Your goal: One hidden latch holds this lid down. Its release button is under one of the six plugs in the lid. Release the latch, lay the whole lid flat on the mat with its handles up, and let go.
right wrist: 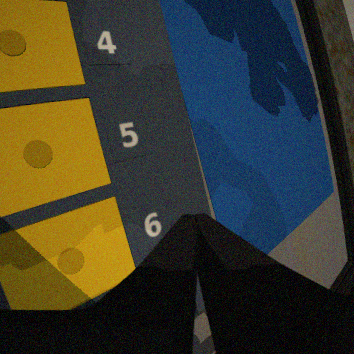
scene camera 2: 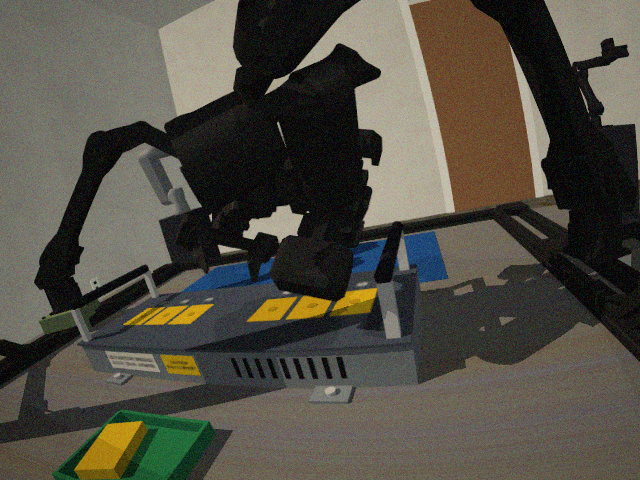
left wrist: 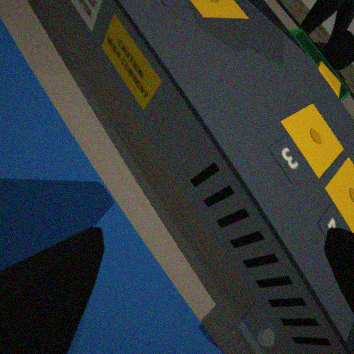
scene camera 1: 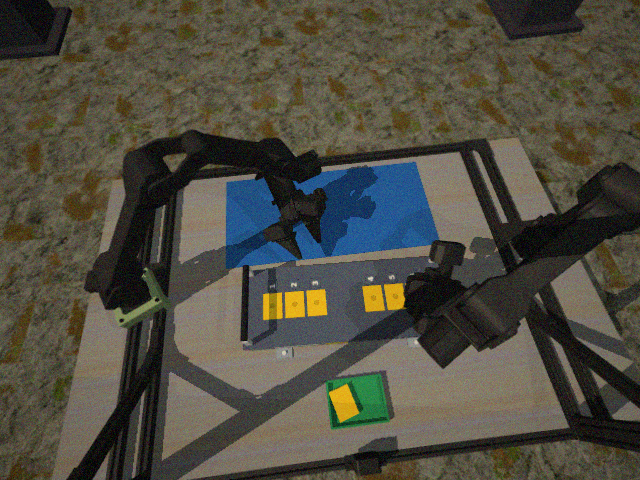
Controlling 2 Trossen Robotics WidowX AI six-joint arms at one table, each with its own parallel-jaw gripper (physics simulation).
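Pixels of known places: left gripper, fingertip midpoint: [scene camera 2: 231, 276] [left wrist: 215, 239] [scene camera 1: 310, 250]; right gripper, fingertip midpoint: [right wrist: 193, 225] [scene camera 2: 343, 248] [scene camera 1: 415, 273]; left arm's base at its link origin: [scene camera 2: 68, 307] [scene camera 1: 133, 295]; right arm's base at its link origin: [scene camera 2: 596, 252] [scene camera 1: 528, 248].
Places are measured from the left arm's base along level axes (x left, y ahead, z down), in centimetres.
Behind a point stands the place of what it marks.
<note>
The grey lid [scene camera 1: 343, 304] {x -28.7, y 38.7, z 0.4 cm} [scene camera 2: 227, 310] {x -27.5, y 39.3, z 0.4 cm} [left wrist: 220, 90] {x -21.9, y 41.6, z 0.4 cm} holds yellow plugs, with plug 3 [scene camera 1: 316, 302] {x -24.9, y 33.8, z 0.3 cm} [scene camera 2: 191, 314] {x -25.2, y 34.0, z 0.4 cm} [left wrist: 312, 140] {x -24.2, y 34.2, z 0.4 cm}, plug 4 [scene camera 1: 373, 298] {x -31.4, y 45.1, z 0.3 cm} [scene camera 2: 272, 308] {x -31.2, y 45.1, z 0.3 cm} and plug 5 [scene camera 1: 394, 296] {x -33.7, y 49.4, z 0.4 cm} [right wrist: 55, 150] {x -33.1, y 50.0, z 0.4 cm} seated. Plug 6 [scene camera 2: 355, 302] {x -36.6, y 53.8, z 0.4 cm} [right wrist: 100, 255] {x -35.2, y 54.9, z 0.4 cm} is seated too, hidden in scene camera 1 by the right arm. The handles [scene camera 2: 116, 283] {x -17.5, y 21.6, z -5.2 cm} [scene camera 2: 387, 253] {x -42.5, y 56.2, z -5.8 cm} stand up at the lid's ends. The blue mat [scene camera 1: 403, 180] {x -8.2, y 75.0, z 5.1 cm} [left wrist: 40, 140] {x -15.9, y 48.0, z 5.1 cm} lies behind the lid. My left gripper [scene camera 1: 309, 249] {x -13.6, y 39.6, z -0.1 cm} [left wrist: 215, 239] {x -13.6, y 39.6, z -0.1 cm} is open and empty near the lid's mat-side edge. My right gripper [right wrist: 193, 225] {x -32.9, y 54.7, z -4.7 cm} is shut and empty, above the lid near the number 6.
A green tray [scene camera 1: 373, 397] {x -47.6, y 33.1, z 4.8 cm} [scene camera 2: 170, 444] {x -45.2, y 32.9, z 4.8 cm} in front of the lid holds a loose yellow block [scene camera 1: 344, 403] {x -45.1, y 27.3, z 3.6 cm} [scene camera 2: 111, 449] {x -45.7, y 27.7, z 3.6 cm}. Small screwed brackets [scene camera 1: 283, 352] {x -29.2, y 21.9, z 4.5 cm} [scene camera 2: 330, 393] {x -44.6, y 48.0, z 4.5 cm} sit along the front edge. Dark frame rails surround the table. The right arm reaches over the lid's right end.
</note>
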